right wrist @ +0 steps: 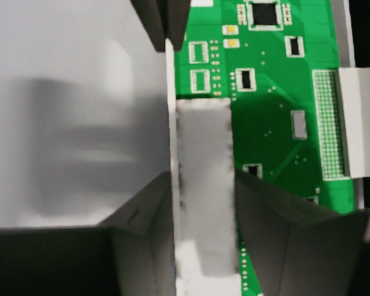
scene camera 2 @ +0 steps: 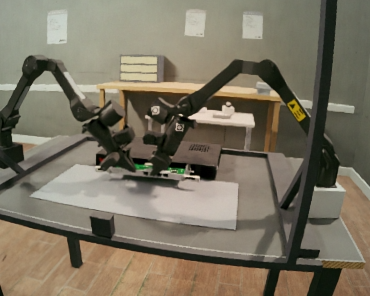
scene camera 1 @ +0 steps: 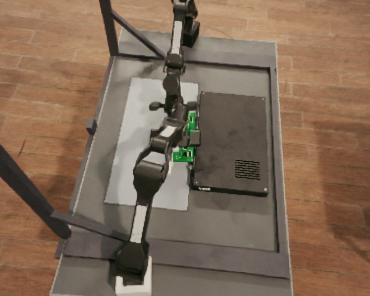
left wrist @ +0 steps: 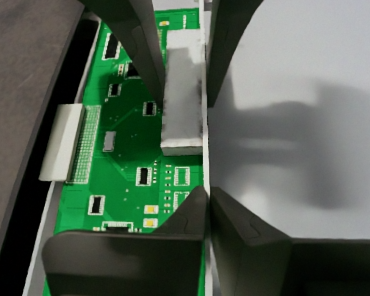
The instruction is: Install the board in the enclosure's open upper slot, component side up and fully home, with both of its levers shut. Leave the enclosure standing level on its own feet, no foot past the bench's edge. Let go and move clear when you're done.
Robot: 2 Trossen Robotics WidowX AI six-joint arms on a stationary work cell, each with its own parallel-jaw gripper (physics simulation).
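Places are measured from the left arm's base along level axes (x ahead, y left, z up), in centimetres.
Where they show: left gripper, fingertip midpoint: (right wrist: pixel 170 49) (scene camera 2: pixel 135 171) (left wrist: pixel 206 194); right gripper, fingertip midpoint: (right wrist: pixel 201 180) (scene camera 2: pixel 153 173) (left wrist: pixel 186 105); left arm's base at its link origin: (scene camera 2: pixel 5 145) (scene camera 1: pixel 186 25); right arm's base at its link origin: (scene camera 2: pixel 323 183) (scene camera 1: pixel 133 274).
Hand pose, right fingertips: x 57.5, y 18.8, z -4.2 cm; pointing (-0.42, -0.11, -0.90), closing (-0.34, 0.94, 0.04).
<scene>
Things, the pixels of their top centre, and the offset from my right fingertips. "*": a spot on its surface instead. Level surfaces: height alone.
- green board at its top centre: (right wrist: pixel 270 120) (left wrist: pixel 132 129) (scene camera 2: pixel 148 166) (scene camera 1: pixel 183 134) dx -3.0, dy +1.8, dz +1.3 cm
- pale connector at a spot on its surface: (right wrist: pixel 356 122) (left wrist: pixel 66 138) * dx -4.5, dy +6.0, dz +0.6 cm
- black enclosure at its top centre: (scene camera 2: pixel 162 149) (scene camera 1: pixel 229 137) dx -8.4, dy +19.3, dz +1.9 cm
- grey-white block at a spot on its surface: (right wrist: pixel 206 150) (left wrist: pixel 181 112) * dx -1.2, dy -0.3, dz +1.1 cm
- pale mat at its surface level: dz -2.9 cm
- small dark block at its top centre: (scene camera 2: pixel 101 214) (scene camera 1: pixel 90 122) dx +7.4, dy -33.4, dz +2.6 cm
The green board (scene camera 1: pixel 184 156) (scene camera 2: pixel 175 170) (left wrist: pixel 120 165) (right wrist: pixel 270 95) is component side up, its rear edge and pale connector (left wrist: pixel 62 142) (right wrist: pixel 356 122) at the front of the black enclosure (scene camera 1: pixel 230 135) (scene camera 2: pixel 207 156); whether that edge is inside the slot, I cannot tell. Most of the board is outside. My left gripper (scene camera 2: pixel 132 168) (left wrist: pixel 206 194) is shut on its thin front plate. My right gripper (scene camera 2: pixel 158 170) (right wrist: pixel 201 180) is shut on the front plate and the grey-white block (left wrist: pixel 184 90) (right wrist: pixel 206 150) behind it. White lever parts show at both board ends in scene camera 2; their state is unclear. The enclosure's feet are hidden.
A pale mat (scene camera 1: pixel 122 175) (scene camera 2: pixel 210 210) lies in front of the enclosure, partly below the board. Dark rails (scene camera 1: pixel 273 150) border the bench. A small dark block (scene camera 1: pixel 91 125) (scene camera 2: pixel 102 225) sits at its front edge. A dark upright post (scene camera 2: pixel 320 100) stands beside the right arm.
</scene>
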